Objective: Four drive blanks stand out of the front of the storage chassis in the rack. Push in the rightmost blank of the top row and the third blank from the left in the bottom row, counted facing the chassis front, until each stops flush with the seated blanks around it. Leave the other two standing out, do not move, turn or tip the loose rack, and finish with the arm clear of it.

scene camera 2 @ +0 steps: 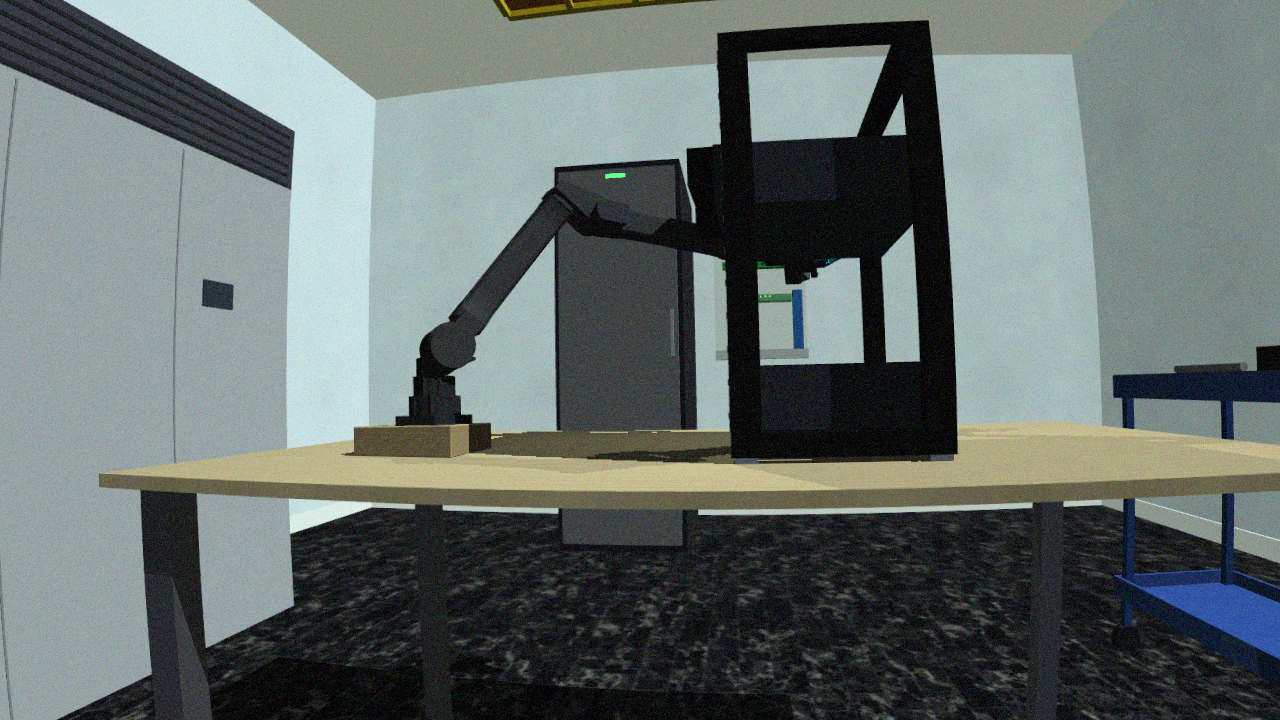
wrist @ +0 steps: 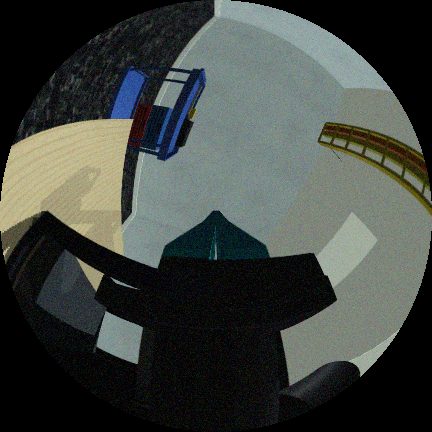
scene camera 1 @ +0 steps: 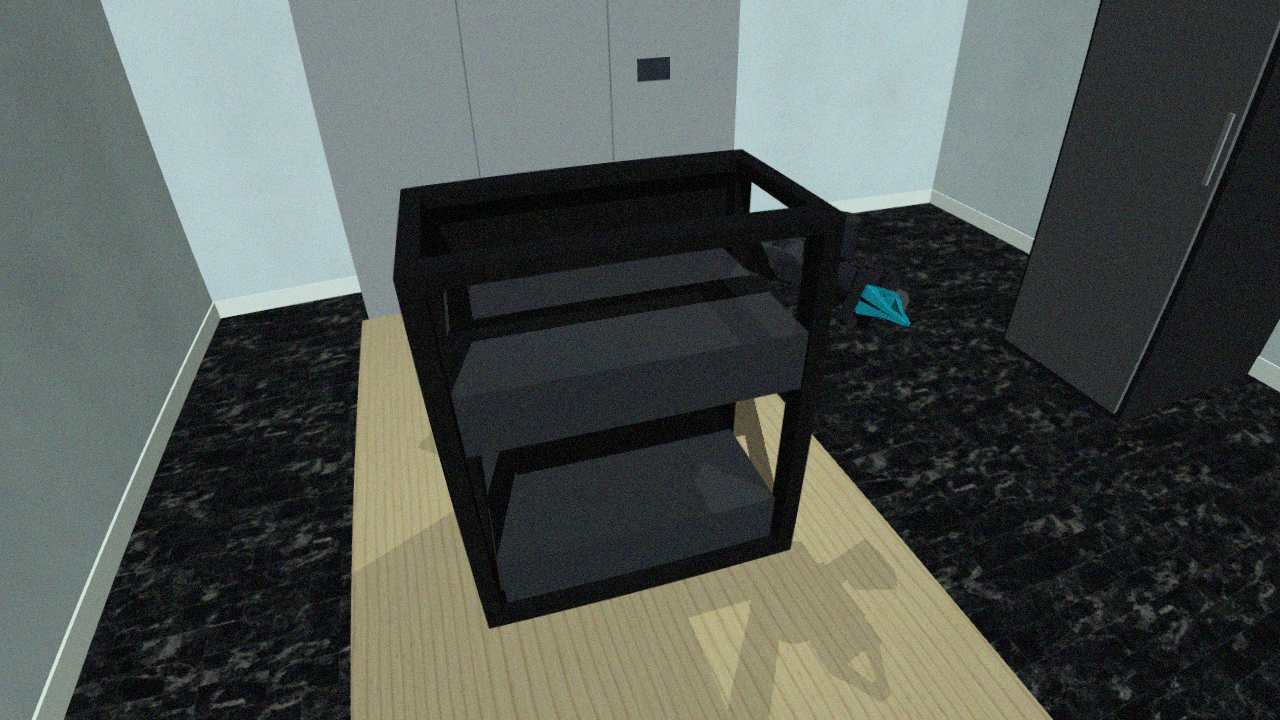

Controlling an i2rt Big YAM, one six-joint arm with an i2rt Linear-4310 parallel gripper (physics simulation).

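Seen in the pictures: gripper, fingertip midpoint: [wrist: 215,215] [scene camera 1: 907,324]; arm's base, origin of the base link: [scene camera 2: 435,424].
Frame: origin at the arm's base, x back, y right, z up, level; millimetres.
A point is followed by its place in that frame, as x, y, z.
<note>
The black open rack [scene camera 1: 793,465] @[-770, -379, 163] [scene camera 2: 930,268] @[-771, 103, 202] stands upright on the table. A dark upper box, apparently the storage chassis [scene camera 1: 626,358] @[-768, -134, 395] [scene camera 2: 796,170] @[-603, 83, 350], sits in it, and a lower dark box [scene camera 1: 635,501] @[-705, -151, 84] [scene camera 2: 841,394] @[-652, 74, 42] sits below. The chassis front faces the arm's base side; no drive blanks can be made out. My gripper [scene camera 1: 897,315] @[-732, -551, 356] [scene camera 2: 830,262] [wrist: 215,215] @[-732, -551, 356] is shut and empty, its teal fingers together. It is outside the rack, beyond its right side in scene camera 1. In scene camera 2 the rack and chassis hide most of it. Part of the rack fills the wrist view's lower left.
The arm [scene camera 2: 510,264] @[-107, -77, 277] reaches from a wooden block [scene camera 2: 411,440] @[-12, 91, -20] on the table [scene camera 1: 572,662] @[-877, -13, -45] [scene camera 2: 268,474] @[44, 335, -45] [wrist: 75,145] @[-897, -540, -45] along the rack's side. A tall dark cabinet [scene camera 1: 1127,205] [scene camera 2: 617,358] stands on the floor. A blue cart [scene camera 2: 1181,385] [wrist: 180,115] stands past the table's end.
</note>
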